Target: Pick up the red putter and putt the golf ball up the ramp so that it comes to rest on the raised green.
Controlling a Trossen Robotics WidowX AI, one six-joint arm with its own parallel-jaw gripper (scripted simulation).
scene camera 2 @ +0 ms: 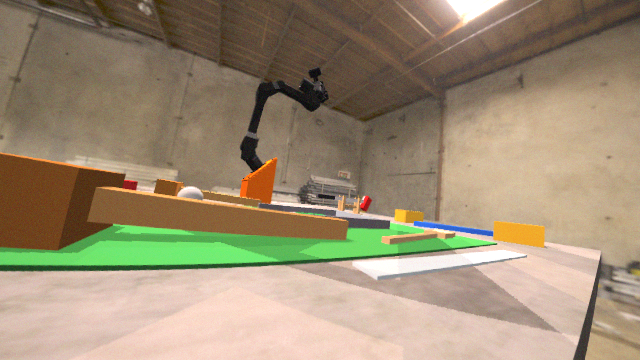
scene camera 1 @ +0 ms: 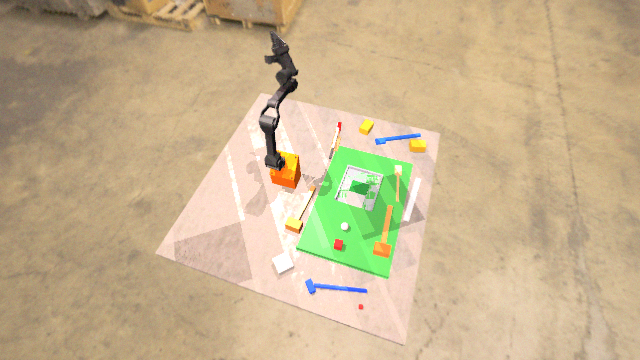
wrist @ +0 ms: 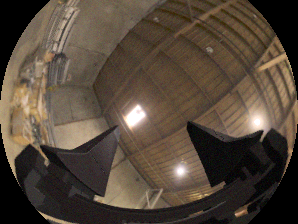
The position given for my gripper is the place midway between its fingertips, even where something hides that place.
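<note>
Scene camera 2 gives me a white bar (scene camera 2: 391, 268), an orange-brown mallet (scene camera 2: 57, 204) and a green mat (scene camera 2: 120, 247). You can see the mat in scene camera 1 too, at the green mat (scene camera 1: 323, 226). In the wrist view there's my gripper (wrist: 153, 127), which is open and holds nothing. The white bar is out of frame in the wrist view, and the orange-brown mallet is out of frame in the wrist view as well.
</note>
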